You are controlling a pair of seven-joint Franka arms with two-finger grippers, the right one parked.
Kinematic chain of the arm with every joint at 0, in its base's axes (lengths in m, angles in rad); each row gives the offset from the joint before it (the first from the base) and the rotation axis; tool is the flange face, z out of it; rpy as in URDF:
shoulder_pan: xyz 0 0 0.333 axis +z
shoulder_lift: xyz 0 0 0 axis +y
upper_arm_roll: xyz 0 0 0.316 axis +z
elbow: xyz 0.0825 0 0 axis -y
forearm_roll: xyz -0.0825 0 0.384 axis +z
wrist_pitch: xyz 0 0 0 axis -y
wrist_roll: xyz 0.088 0 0 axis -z
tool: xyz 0 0 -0.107 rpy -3.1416 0 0
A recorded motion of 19 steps. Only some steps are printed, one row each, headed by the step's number.
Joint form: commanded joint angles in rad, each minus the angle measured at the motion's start. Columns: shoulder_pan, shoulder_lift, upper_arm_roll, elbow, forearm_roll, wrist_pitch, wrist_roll.
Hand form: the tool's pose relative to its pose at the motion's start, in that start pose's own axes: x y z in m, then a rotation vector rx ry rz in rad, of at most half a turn. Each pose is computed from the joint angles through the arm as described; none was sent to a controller.
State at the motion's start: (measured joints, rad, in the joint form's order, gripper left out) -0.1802 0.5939 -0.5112 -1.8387 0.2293 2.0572 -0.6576
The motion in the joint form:
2: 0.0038 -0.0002 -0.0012 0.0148 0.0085 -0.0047 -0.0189
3: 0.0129 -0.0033 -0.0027 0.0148 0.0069 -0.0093 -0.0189
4: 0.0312 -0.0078 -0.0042 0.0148 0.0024 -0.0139 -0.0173
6: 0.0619 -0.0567 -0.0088 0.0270 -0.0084 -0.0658 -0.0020
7: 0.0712 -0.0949 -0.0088 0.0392 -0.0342 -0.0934 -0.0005
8: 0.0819 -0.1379 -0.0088 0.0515 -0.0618 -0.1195 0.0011
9: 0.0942 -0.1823 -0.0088 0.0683 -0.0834 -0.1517 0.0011
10: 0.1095 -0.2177 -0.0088 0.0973 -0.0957 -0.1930 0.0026
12: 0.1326 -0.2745 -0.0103 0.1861 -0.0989 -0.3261 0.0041
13: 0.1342 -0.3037 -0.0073 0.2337 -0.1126 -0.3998 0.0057
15: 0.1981 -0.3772 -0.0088 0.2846 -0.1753 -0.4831 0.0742
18: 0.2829 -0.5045 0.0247 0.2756 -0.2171 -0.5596 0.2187
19: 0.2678 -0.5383 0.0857 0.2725 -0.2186 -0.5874 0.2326
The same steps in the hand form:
2: 0.0041 -0.0017 -0.0068 -0.0003 0.0132 -0.0205
3: 0.0056 -0.0062 -0.0086 -0.0018 0.0111 -0.0287
4: 0.0096 -0.0157 -0.0116 -0.0079 0.0081 -0.0455
6: 0.0109 -0.0350 -0.0411 -0.0024 0.0174 -0.0661
7: 0.0086 -0.0421 -0.0654 -0.0154 0.0287 -0.0889
8: 0.0049 -0.0499 -0.0923 -0.0320 0.0449 -0.1126
9: 0.0001 -0.0592 -0.1213 -0.0439 0.0643 -0.1370
10: -0.0030 -0.0709 -0.1503 -0.0506 0.0821 -0.1600
12: -0.0151 -0.0936 -0.2102 -0.0341 0.0984 -0.1963
13: -0.0269 -0.1006 -0.2402 -0.0322 0.0977 -0.2090
15: -0.0470 -0.1377 -0.2921 -0.0816 0.1087 -0.2107
18: -0.0813 -0.1997 -0.3353 -0.0864 0.1380 -0.1873
19: -0.0907 -0.2232 -0.3439 -0.0782 0.1386 -0.2214

